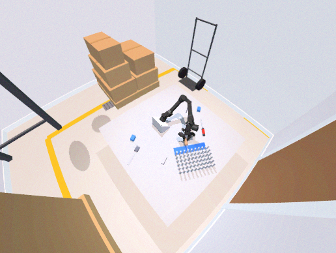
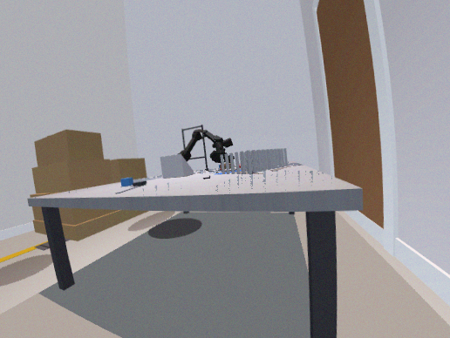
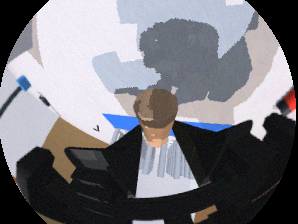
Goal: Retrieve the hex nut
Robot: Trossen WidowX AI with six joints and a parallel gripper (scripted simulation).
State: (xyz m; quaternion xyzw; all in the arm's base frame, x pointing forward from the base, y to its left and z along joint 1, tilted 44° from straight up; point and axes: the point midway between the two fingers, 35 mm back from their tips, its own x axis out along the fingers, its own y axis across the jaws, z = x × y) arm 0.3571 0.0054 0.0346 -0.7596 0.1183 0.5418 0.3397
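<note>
The blue taped strip lies 90 mm ahead of my gripper tip, 10 mm to the right of it and 40 mm below it. Also, from my gripper tip: wooden-handled screwdriver 90 mm ahead, 60 mm to the right, 10 mm below.
</note>
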